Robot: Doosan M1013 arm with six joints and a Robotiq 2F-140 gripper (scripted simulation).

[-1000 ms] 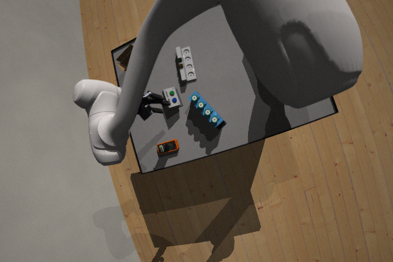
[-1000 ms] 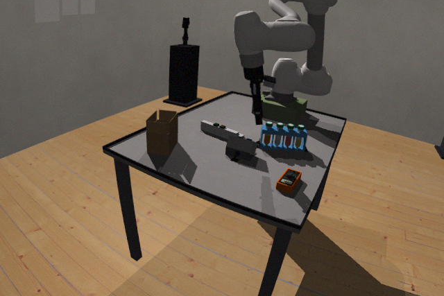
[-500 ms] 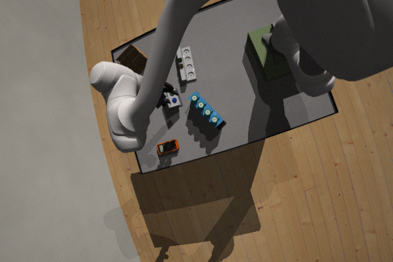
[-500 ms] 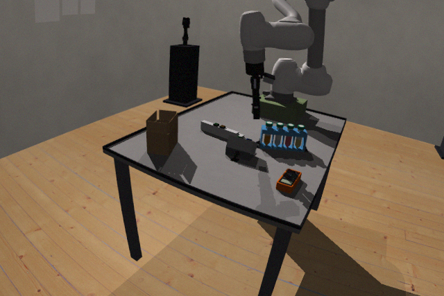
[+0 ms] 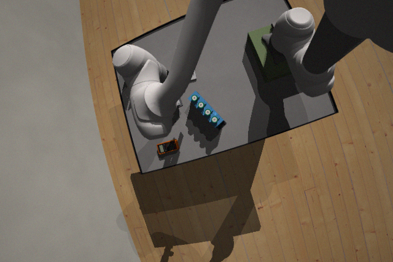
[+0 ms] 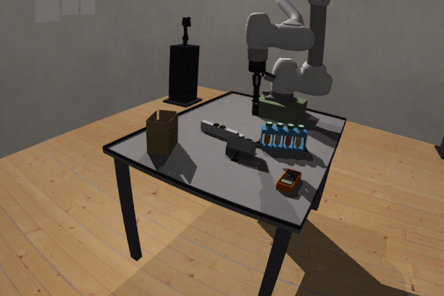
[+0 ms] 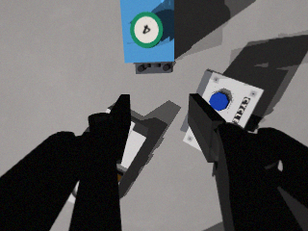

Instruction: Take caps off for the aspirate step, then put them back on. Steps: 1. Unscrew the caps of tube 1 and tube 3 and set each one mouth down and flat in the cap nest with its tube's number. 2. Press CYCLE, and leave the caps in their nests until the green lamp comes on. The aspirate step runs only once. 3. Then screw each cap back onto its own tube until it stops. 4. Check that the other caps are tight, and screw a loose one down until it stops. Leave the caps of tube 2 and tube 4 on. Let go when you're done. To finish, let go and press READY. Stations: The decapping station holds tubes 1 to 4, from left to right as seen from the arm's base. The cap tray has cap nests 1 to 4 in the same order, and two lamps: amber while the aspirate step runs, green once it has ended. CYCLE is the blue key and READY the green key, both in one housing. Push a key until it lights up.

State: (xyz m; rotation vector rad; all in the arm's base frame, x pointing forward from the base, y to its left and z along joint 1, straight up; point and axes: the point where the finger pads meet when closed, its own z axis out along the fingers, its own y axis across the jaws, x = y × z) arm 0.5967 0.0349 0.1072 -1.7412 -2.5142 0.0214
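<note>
Now: hand 100 mm past the cap 1, 210 mm to the right of it and 80 mm above it. The rest, counted from my hand: key housing: 100 mm ahead, 10 mm to the right, 140 mm below; then green key: 80 mm ahead, 30 mm to the right, 130 mm below; then blue key: 80 mm ahead, 20 mm to the left, 130 mm below.
</note>
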